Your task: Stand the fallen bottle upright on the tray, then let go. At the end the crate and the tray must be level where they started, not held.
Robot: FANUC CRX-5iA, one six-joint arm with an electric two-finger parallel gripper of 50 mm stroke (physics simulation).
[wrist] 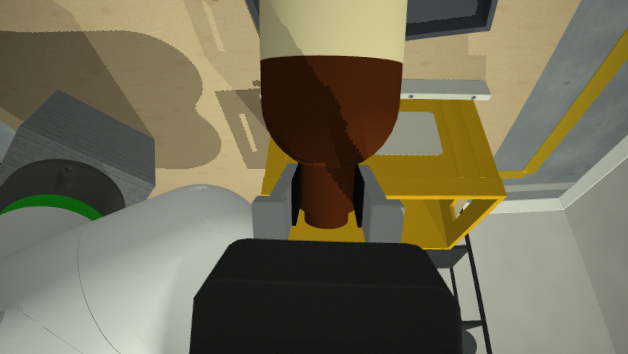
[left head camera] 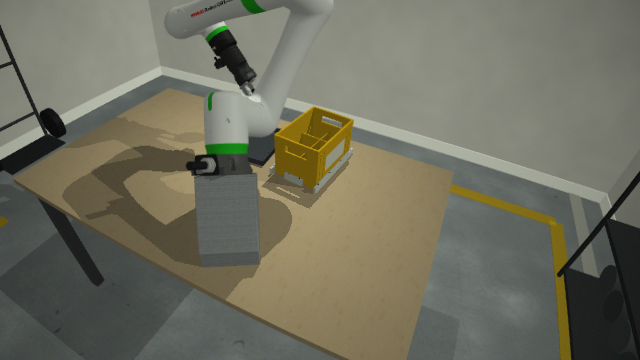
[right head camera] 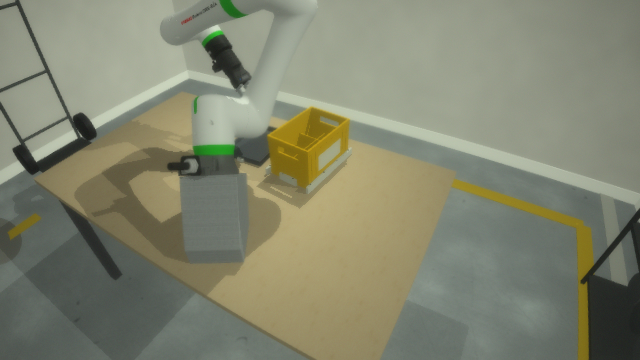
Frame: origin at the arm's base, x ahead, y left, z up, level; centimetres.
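Seen in the pictures: gripper, fingertip midpoint: (wrist: pixel 327 183); arm's base, link origin: (wrist: pixel 65 209) (left head camera: pixel 228 174) (right head camera: pixel 215 174).
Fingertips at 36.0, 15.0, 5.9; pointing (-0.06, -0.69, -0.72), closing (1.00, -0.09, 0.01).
Pixels of each thing's top centre, then the offset from my fingertips to it, as dx, dy, dz. Level surfaces: height alone.
- dark grey tray, top centre: (left head camera: pixel 257 139) (right head camera: pixel 257 140) +3.9, +2.9, -21.9
- yellow crate, top centre: (wrist: pixel 374 228) (left head camera: pixel 315 126) (right head camera: pixel 309 126) +4.5, -24.3, -7.0
- wooden table, surface height: dz -24.5
My gripper (left head camera: pixel 248 90) (right head camera: pixel 242 89) (wrist: pixel 327 183) is shut on the neck of the brown bottle (wrist: pixel 330 110), which has a cream label. In both head views my gripper slants down, high above the table, and the arm hides the bottle. In the wrist view the bottle's far end is out of frame; its exact tilt cannot be told. The dark grey tray (left head camera: pixel 265 148) (right head camera: pixel 254 150) (wrist: pixel 450 32) lies on the table behind the arm, partly hidden. The yellow crate (left head camera: pixel 296 165) (right head camera: pixel 288 161) (wrist: pixel 467 155) stands level beside it, not held.
The crate stands within light grey rails (left head camera: pixel 334 173) (right head camera: pixel 330 171) (wrist: pixel 445 90) on the wooden table (left head camera: pixel 360 225) (right head camera: pixel 345 225). The grey pedestal block (left head camera: pixel 227 220) (right head camera: pixel 214 220) (wrist: pixel 95 132) stands nearer the front edge. The robot's own elbow and upper arm rise between the pedestal and the crate. Walls stand behind the table.
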